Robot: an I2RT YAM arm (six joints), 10 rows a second.
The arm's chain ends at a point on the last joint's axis. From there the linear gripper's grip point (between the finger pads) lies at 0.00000 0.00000 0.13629 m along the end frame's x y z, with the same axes.
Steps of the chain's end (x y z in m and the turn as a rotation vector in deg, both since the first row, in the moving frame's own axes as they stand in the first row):
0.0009 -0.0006 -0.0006 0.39 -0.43 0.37
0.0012 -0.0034 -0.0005 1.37 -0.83 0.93
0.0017 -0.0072 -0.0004 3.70 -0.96 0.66
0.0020 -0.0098 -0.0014 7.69 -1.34 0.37
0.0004 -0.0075 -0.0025 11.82 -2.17 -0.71
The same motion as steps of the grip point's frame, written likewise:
-0.0001 -0.0015 -0.0006 0.39 -0.43 0.37
-0.0007 -0.0067 -0.0006 1.37 -0.83 0.93
-0.0005 -0.0160 -0.0007 3.70 -0.96 0.66
-0.0011 -0.0280 -0.0027 7.69 -1.34 0.37
-0.0049 -0.0354 -0.0055 11.82 -2.17 -0.71

